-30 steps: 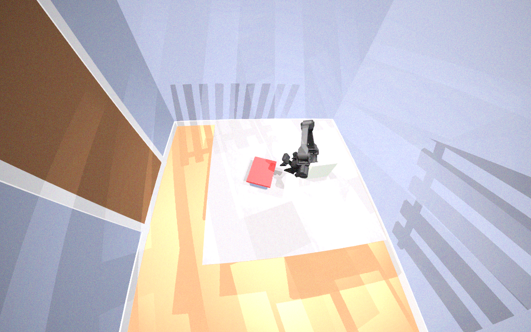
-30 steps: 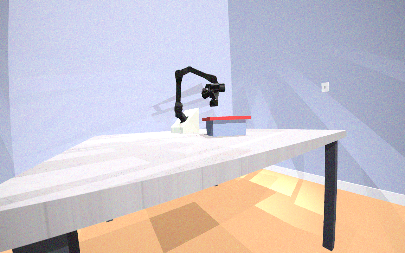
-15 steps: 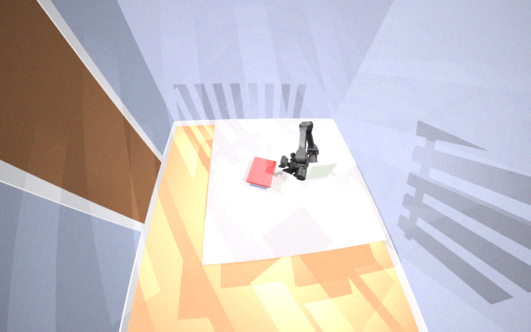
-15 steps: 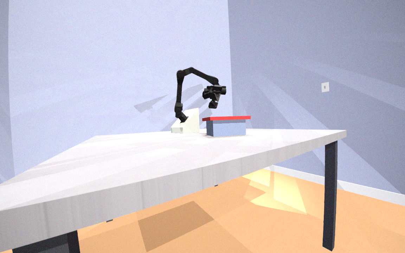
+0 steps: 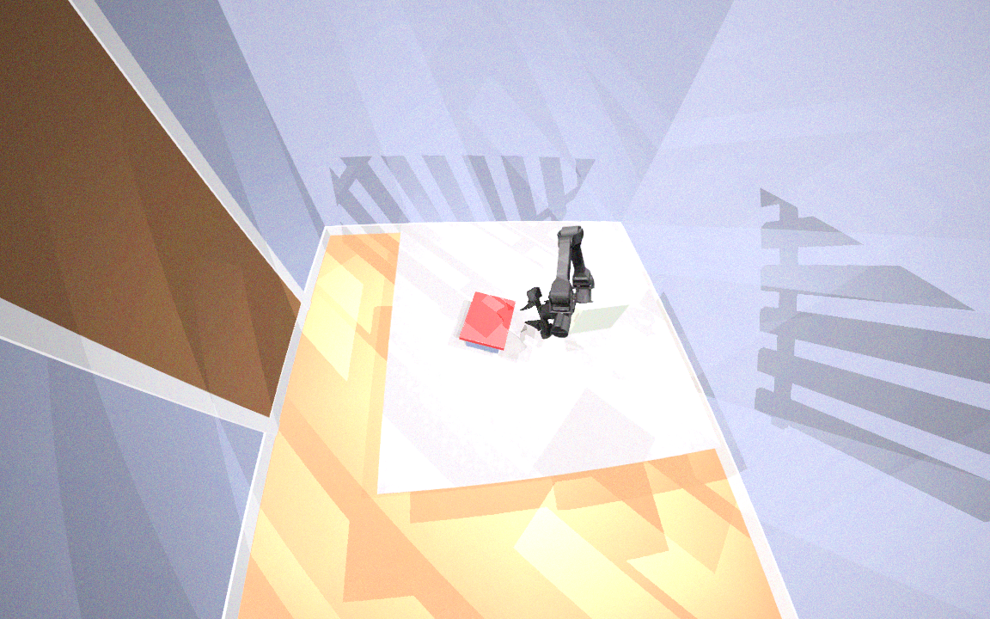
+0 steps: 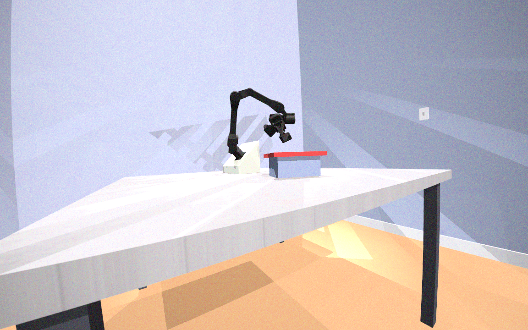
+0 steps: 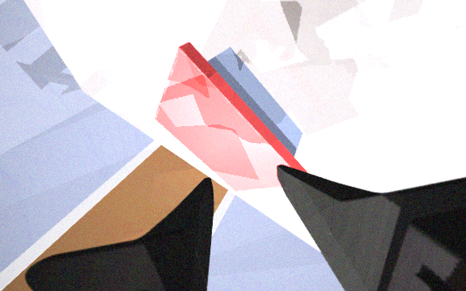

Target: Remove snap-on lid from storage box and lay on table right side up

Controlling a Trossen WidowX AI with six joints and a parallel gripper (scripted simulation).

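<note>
The red lid lies 110 mm ahead of my gripper tip, 60 mm to the right of it and 90 mm below it. The rest, counted from my gripper tip: blue-grey storage box (110 mm ahead, 60 mm to the right, 140 mm below).
</note>
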